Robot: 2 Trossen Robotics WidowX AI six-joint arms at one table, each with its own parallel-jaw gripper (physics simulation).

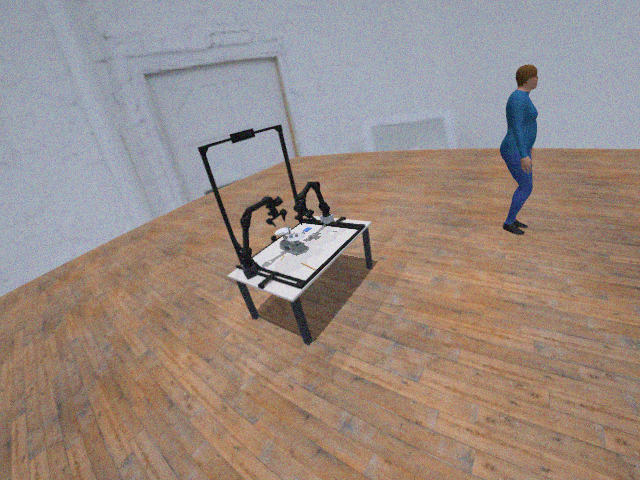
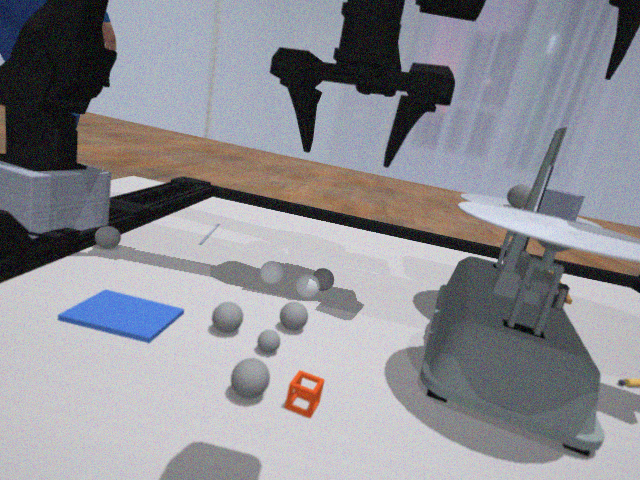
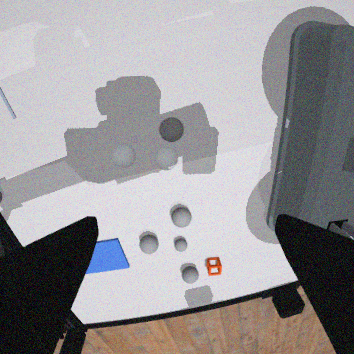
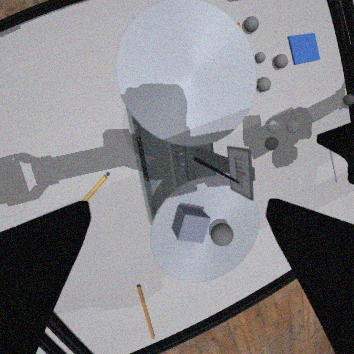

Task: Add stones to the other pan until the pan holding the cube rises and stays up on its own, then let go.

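Seen in the pictures: left gripper, fingertip midpoint: (image 1: 305, 223) (image 2: 345, 159) (image 3: 188, 224) (image 4: 338, 134); right gripper, fingertip midpoint: (image 1: 280, 224) (image 4: 179, 208); left arm's base at its link origin: (image 1: 326, 215) (image 2: 41, 163); right arm's base at its link origin: (image 1: 248, 266).
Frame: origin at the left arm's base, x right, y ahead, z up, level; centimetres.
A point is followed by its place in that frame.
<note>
A grey balance (image 2: 506, 356) @(y 52.2, x 2.3, z -3.4 cm) (image 3: 312, 100) @(y 46.9, x -15.4, z -4.3 cm) has two white pans. The cube pan (image 4: 187, 267) @(y 55.8, x -24.3, z 5.6 cm) holds a grey-blue cube (image 2: 562, 205) @(y 55.1, x -15.6, z 7.3 cm) (image 4: 193, 227) @(y 55.3, x -16.9, z 8.6 cm) and a grey stone (image 2: 517, 195) @(y 50.9, x -18.3, z 7.1 cm) (image 4: 221, 234) @(y 51.9, x -19.0, z 8.1 cm). The other pan (image 2: 496, 217) @(y 48.6, x 1.7, z 6.8 cm) (image 4: 200, 55) @(y 52.2, x 0.5, z 6.8 cm) is bare and looks higher. Several grey stones, one (image 2: 250, 377) @(y 35.9, x 12.7, z -6.6 cm) (image 3: 190, 273) @(y 35.4, x 10.6, z -6.6 cm) (image 4: 251, 24) @(y 36.1, x 11.0, z -6.4 cm) near the orange frame, two pale stones and a dark stone (image 2: 324, 279) @(y 32.8, x -10.2, z -6.9 cm) (image 3: 171, 129) @(y 32.3, x -11.6, z -6.0 cm) (image 4: 271, 143) @(y 33.1, x -11.4, z -6.3 cm) lie on the table. My left gripper (image 2: 347, 157) @(y 32.6, x -9.3, z 7.6 cm) (image 3: 188, 224) @(y 32.6, x -9.3, z 7.6 cm) is open, high above the stones. My right gripper (image 4: 179, 208) @(y 58.7, x -10.3, z 18.2 cm) is open above the balance.
A blue mat (image 2: 121, 315) @(y 21.3, x 9.3, z -8.3 cm) (image 3: 107, 256) @(y 22.4, x 8.2, z -8.3 cm) (image 4: 304, 48) @(y 21.2, x 8.3, z -8.3 cm) and an orange cube frame (image 2: 291, 392) @(y 38.6, x 11.4, z -7.4 cm) lie near the stones. Another grey stone (image 2: 107, 237) @(y 8.1, x -1.9, z -7.0 cm) lies by the left arm's base. A yellow pencil (image 4: 96, 187) @(y 67.1, x -14.9, z -8.1 cm) and a brown stick (image 4: 146, 312) @(y 63.3, x -45.5, z -8.1 cm) lie beyond the balance.
</note>
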